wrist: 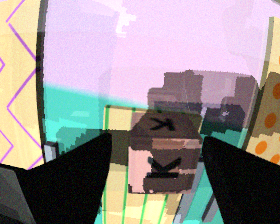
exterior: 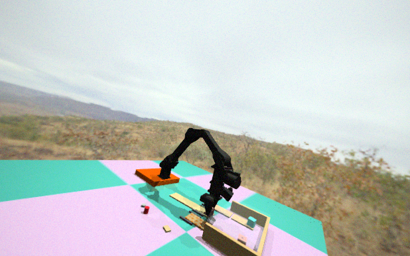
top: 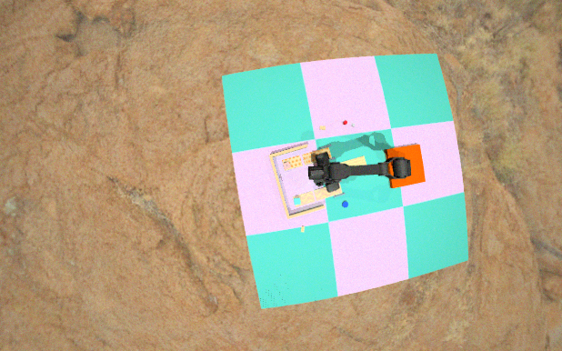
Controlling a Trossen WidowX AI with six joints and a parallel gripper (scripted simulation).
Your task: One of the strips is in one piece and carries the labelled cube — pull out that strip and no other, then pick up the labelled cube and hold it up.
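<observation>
Now: the striped strip 110 mm behind my gripper tip, 10 mm to the right of it and 10 mm below it. Also, from my gripper tip: red cylinder: 230 mm to the right, 160 mm behind; blue piece: 180 mm to the left, 80 mm behind, 10 mm below.
</observation>
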